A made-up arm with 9 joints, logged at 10 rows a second.
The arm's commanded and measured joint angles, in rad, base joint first. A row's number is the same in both.
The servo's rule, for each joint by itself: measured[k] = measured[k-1] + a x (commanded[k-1-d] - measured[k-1]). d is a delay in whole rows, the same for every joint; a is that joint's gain. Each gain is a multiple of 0.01, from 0.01 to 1. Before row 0 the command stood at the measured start. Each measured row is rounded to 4 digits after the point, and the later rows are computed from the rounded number. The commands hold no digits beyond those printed.
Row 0, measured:
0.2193, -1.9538, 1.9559, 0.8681, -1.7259, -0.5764, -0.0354, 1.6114, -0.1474
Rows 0 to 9, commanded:
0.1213, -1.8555, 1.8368, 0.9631, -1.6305, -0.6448, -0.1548, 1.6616, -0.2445
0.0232, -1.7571, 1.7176, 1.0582, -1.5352, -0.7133, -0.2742, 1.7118, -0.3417
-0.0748, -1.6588, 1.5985, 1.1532, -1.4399, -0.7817, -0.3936, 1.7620, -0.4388
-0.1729, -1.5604, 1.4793, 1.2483, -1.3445, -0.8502, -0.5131, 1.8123, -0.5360
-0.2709, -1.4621, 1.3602, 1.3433, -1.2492, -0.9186, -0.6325, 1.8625, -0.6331
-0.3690, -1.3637, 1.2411, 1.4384, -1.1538, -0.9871, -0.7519, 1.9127, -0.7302
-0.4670, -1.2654, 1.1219, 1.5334, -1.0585, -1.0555, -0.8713, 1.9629, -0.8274
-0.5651, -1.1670, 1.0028, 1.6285, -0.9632, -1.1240, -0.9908, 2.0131, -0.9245
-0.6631, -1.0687, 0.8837, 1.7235, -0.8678, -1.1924, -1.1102, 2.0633, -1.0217
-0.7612, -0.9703, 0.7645, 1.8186, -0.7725, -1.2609, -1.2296, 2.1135, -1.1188
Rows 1 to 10, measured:
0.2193, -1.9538, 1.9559, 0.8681, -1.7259, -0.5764, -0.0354, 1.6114, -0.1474
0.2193, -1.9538, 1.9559, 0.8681, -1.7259, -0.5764, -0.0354, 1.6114, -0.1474
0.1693, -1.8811, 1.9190, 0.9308, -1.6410, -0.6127, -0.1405, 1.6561, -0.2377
0.0948, -1.7893, 1.8566, 1.0149, -1.5468, -0.6660, -0.2582, 1.7057, -0.3344
0.0083, -1.6927, 1.7766, 1.1062, -1.4517, -0.7273, -0.3774, 1.7558, -0.4315
-0.0841, -1.5948, 1.6844, 1.2000, -1.3563, -0.7924, -0.4968, 1.8061, -0.5287
-0.1794, -1.4966, 1.5839, 1.2946, -1.2610, -0.8593, -0.6162, 1.8563, -0.6258
-0.2761, -1.3983, 1.4776, 1.3895, -1.1656, -0.9270, -0.7356, 1.9065, -0.7229
-0.3735, -1.3000, 1.3673, 1.4845, -1.0703, -0.9951, -0.8550, 1.9567, -0.8201
-0.4712, -1.2016, 1.2543, 1.5795, -0.9750, -1.0634, -0.9745, 2.0069, -0.9172
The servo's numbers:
d 2
a 0.51 0.74 0.31 0.66 0.89 0.53 0.88 0.89 0.93

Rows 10 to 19, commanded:
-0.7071, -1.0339, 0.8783, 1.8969, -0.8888, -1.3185, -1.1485, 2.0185, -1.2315
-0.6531, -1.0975, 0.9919, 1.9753, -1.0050, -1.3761, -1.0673, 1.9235, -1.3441
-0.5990, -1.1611, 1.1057, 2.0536, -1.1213, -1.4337, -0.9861, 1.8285, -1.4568
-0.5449, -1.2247, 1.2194, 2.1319, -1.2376, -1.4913, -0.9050, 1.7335, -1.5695
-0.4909, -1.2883, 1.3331, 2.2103, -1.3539, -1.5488, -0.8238, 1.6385, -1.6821
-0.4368, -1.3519, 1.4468, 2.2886, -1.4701, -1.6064, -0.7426, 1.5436, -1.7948
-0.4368, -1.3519, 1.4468, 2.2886, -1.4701, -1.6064, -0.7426, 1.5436, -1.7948
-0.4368, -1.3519, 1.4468, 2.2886, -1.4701, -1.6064, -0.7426, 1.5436, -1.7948
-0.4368, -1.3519, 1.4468, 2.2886, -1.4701, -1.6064, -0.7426, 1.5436, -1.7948
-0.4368, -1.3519, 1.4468, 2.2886, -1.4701, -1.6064, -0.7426, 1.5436, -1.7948
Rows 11 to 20, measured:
-0.5691, -1.1033, 1.1394, 1.6745, -0.8796, -1.1318, -1.0939, 2.0571, -1.0144
-0.6671, -1.0049, 1.0232, 1.7696, -0.7843, -1.2002, -1.2133, 2.1073, -1.1115
-0.6875, -1.0264, 0.9783, 1.8536, -0.8773, -1.2629, -1.1563, 2.0283, -1.2231
-0.6700, -1.0790, 0.9825, 1.9339, -0.9910, -1.3229, -1.0780, 1.9350, -1.3356
-0.6338, -1.1398, 1.0207, 2.0129, -1.1070, -1.3816, -0.9971, 1.8402, -1.4483
-0.5885, -1.2026, 1.0823, 2.0914, -1.2232, -1.4397, -0.9161, 1.7452, -1.5610
-0.5387, -1.2660, 1.1600, 2.1699, -1.3395, -1.4975, -0.8349, 1.6502, -1.6736
-0.4867, -1.3296, 1.2489, 2.2482, -1.4557, -1.5552, -0.7537, 1.5553, -1.7863
-0.4613, -1.3461, 1.3102, 2.2749, -1.4685, -1.5823, -0.7439, 1.5449, -1.7942
-0.4488, -1.3504, 1.3525, 2.2839, -1.4699, -1.5951, -0.7428, 1.5437, -1.7948

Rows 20 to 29, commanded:
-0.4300, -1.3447, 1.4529, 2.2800, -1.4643, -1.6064, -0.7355, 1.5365, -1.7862
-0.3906, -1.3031, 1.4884, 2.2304, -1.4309, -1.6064, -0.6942, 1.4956, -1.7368
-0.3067, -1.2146, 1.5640, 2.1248, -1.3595, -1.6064, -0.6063, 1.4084, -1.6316
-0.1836, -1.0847, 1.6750, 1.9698, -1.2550, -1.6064, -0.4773, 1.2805, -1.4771
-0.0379, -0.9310, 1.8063, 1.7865, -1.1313, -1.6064, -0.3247, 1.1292, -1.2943
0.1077, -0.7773, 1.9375, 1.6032, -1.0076, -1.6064, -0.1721, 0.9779, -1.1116
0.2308, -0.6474, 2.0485, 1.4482, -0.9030, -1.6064, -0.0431, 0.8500, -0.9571
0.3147, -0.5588, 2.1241, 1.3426, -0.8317, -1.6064, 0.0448, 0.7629, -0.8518
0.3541, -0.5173, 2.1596, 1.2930, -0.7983, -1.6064, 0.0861, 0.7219, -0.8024
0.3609, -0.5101, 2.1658, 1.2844, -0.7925, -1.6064, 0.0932, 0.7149, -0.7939
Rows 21 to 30, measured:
-0.4427, -1.3515, 1.3817, 2.2870, -1.4701, -1.6011, -0.7426, 1.5436, -1.7948
-0.4397, -1.3518, 1.4019, 2.2881, -1.4701, -1.6039, -0.7426, 1.5436, -1.7948
-0.4348, -1.3465, 1.4177, 2.2828, -1.4649, -1.6052, -0.7364, 1.5373, -1.7868
-0.4123, -1.3144, 1.4396, 2.2482, -1.4346, -1.6058, -0.6993, 1.5002, -1.7403
-0.3584, -1.2405, 1.4782, 2.1668, -1.3678, -1.6061, -0.6175, 1.4185, -1.6392
-0.2693, -1.1252, 1.5392, 2.0368, -1.2674, -1.6063, -0.4941, 1.2957, -1.4884
-0.1513, -0.9815, 1.6220, 1.8716, -1.1463, -1.6064, -0.3450, 1.1475, -1.3079
-0.0192, -0.8304, 1.7198, 1.6945, -1.0229, -1.6064, -0.1928, 0.9966, -1.1253
0.1083, -0.6950, 1.8217, 1.5319, -0.9162, -1.6064, -0.0611, 0.8661, -0.9689
0.2136, -0.5942, 1.9154, 1.4070, -0.8410, -1.6064, 0.0321, 0.7743, -0.8600

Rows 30 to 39, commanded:
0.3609, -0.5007, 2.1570, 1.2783, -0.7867, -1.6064, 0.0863, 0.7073, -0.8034
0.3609, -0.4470, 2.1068, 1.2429, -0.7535, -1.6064, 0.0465, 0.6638, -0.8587
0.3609, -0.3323, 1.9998, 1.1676, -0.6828, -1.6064, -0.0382, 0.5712, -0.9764
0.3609, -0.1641, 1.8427, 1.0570, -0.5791, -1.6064, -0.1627, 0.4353, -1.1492
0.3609, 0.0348, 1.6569, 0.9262, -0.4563, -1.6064, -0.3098, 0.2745, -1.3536
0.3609, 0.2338, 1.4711, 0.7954, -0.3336, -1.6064, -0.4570, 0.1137, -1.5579
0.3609, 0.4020, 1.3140, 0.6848, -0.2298, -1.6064, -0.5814, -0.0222, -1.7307
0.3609, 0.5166, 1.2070, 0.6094, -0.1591, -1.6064, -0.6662, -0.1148, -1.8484
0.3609, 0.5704, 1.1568, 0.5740, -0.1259, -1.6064, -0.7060, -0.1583, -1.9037
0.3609, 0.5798, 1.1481, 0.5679, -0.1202, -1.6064, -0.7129, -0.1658, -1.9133
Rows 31 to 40, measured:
0.2853, -0.5373, 1.9911, 1.3318, -0.8030, -1.6064, 0.0796, 0.7277, -0.8064
0.3239, -0.5172, 2.0453, 1.3005, -0.7937, -1.6064, 0.0916, 0.7163, -0.7948
0.3428, -0.5050, 2.0799, 1.2858, -0.7875, -1.6064, 0.0869, 0.7083, -0.8028
0.3520, -0.4621, 2.0882, 1.2575, -0.7572, -1.6064, 0.0513, 0.6687, -0.8548
0.3565, -0.3660, 2.0608, 1.1982, -0.6910, -1.6064, -0.0275, 0.5819, -0.9679
0.3587, -0.2166, 1.9932, 1.1050, -0.5914, -1.6064, -0.1465, 0.4514, -1.1365
0.3598, -0.0306, 1.8889, 0.9870, -0.4712, -1.6064, -0.2902, 0.2940, -1.3384
0.3604, 0.1651, 1.7594, 0.8605, -0.3487, -1.6064, -0.4370, 0.1335, -1.5425
0.3607, 0.3404, 1.6213, 0.7445, -0.2429, -1.6064, -0.5641, -0.0051, -1.7175
0.3608, 0.4708, 1.4929, 0.6553, -0.1683, -1.6064, -0.6539, -0.1027, -1.8392

